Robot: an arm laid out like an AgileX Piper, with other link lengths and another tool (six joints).
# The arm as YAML. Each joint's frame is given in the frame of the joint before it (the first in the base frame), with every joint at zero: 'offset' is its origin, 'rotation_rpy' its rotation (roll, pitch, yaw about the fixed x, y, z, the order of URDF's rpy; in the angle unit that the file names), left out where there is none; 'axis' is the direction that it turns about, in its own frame. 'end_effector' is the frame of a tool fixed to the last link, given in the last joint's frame.
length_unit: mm
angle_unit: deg
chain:
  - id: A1
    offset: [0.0, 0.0, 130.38]
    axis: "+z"
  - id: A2
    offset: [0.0, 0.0, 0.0]
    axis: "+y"
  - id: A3
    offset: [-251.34, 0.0, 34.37]
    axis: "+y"
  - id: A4
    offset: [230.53, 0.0, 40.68]
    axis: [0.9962, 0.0, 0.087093]
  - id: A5
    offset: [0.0, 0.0, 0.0]
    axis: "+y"
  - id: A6
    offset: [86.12, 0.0, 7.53]
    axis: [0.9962, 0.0, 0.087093]
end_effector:
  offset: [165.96, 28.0, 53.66]
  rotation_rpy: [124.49, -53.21, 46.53]
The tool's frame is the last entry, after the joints.
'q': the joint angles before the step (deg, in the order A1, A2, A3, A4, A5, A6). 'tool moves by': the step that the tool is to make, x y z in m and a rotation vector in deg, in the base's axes. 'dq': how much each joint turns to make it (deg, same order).
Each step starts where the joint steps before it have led.
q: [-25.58 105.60 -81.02 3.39 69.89 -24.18]
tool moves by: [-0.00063 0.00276 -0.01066 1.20 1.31 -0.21]
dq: [0.00 1.86 -0.07 0.55 -0.10 0.01]
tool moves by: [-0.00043 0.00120 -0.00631 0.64 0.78 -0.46]
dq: [0.00 1.06 0.01 0.27 -0.12 0.35]
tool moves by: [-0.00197 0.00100 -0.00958 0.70 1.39 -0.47]
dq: [0.00 1.58 -0.01 0.06 -0.04 0.45]
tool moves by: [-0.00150 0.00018 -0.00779 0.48 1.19 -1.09]
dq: [0.00 1.26 0.01 0.00 -0.06 1.09]
